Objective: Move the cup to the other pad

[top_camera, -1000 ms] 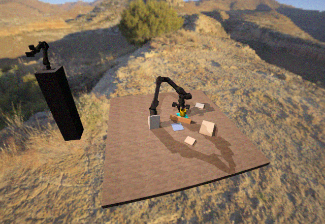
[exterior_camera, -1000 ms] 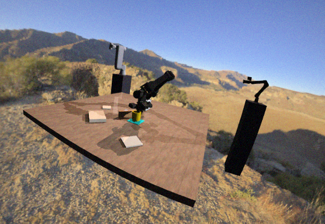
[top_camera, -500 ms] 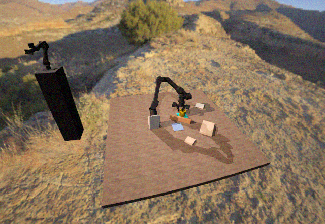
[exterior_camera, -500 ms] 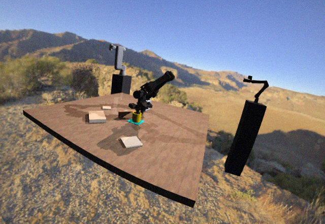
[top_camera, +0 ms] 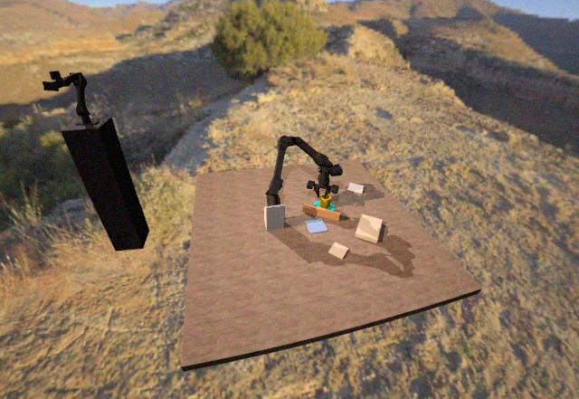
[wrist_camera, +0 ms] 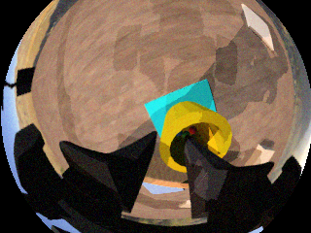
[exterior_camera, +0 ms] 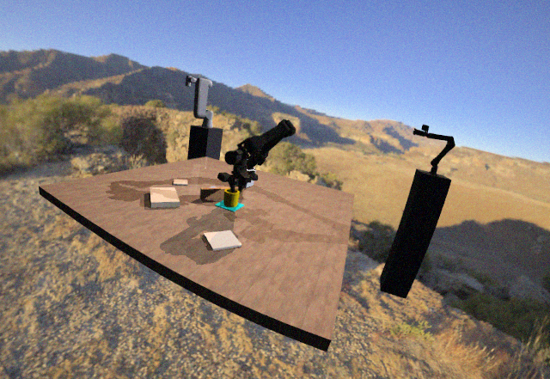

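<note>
The yellow cup is 20 mm below my gripper tip, 20 mm ahead of it and 10 mm to the right of it. From my gripper tip the other things lie so: teal pad (60 mm below, 30 mm ahead, 10 mm to the right); then wooden bar (100 mm to the right, 40 mm below, 30 mm behind); then grey-blue pad (180 mm to the right, 80 mm behind, 60 mm below).
</note>
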